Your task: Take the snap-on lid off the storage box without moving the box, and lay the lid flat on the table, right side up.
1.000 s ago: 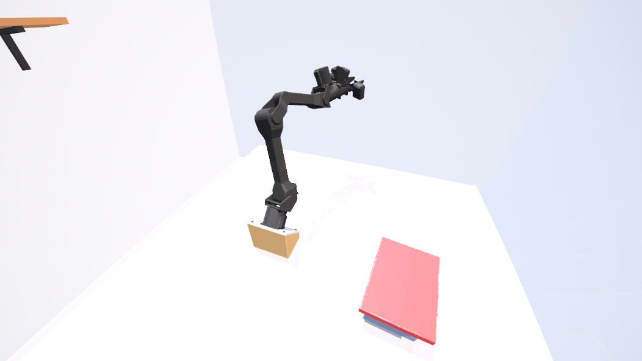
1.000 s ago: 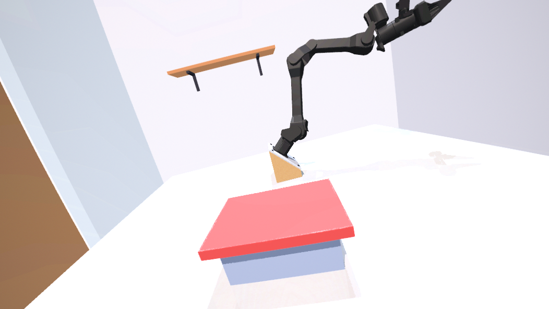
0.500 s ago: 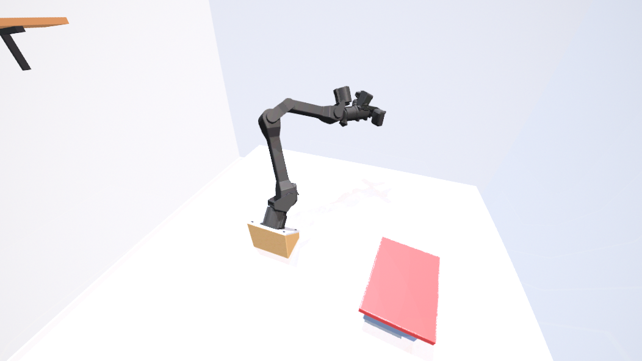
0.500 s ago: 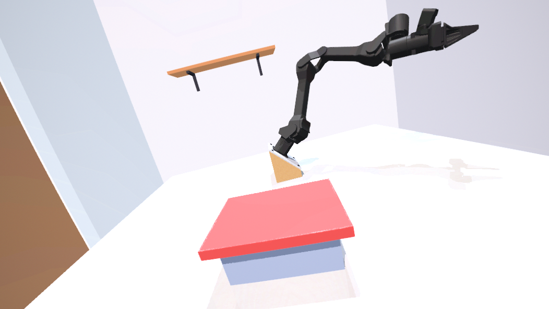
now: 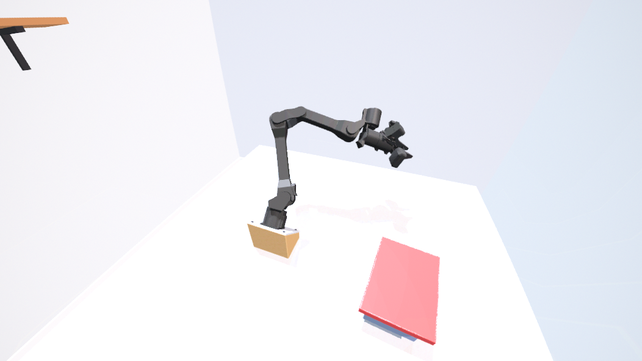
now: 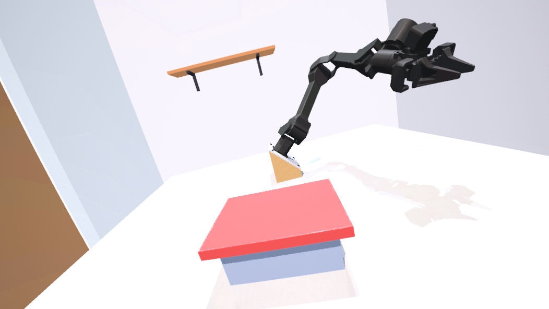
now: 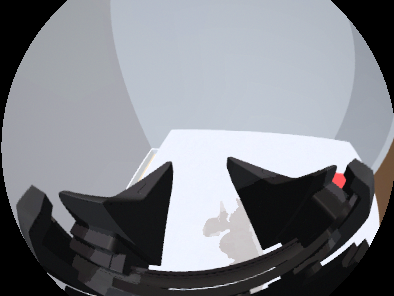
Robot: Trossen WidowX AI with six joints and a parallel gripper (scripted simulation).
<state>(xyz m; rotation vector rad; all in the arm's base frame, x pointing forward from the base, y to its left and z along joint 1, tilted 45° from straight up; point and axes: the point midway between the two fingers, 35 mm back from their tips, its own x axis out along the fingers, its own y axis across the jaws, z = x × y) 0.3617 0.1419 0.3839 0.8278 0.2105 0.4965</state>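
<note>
Now: gripper tip 4 cm short of the red lid, 43 cm to the left of it and 17 cm above it. From my gripper tip the other things lie so: pale blue storage box: 4 cm ahead, 43 cm to the right, 21 cm below.
</note>
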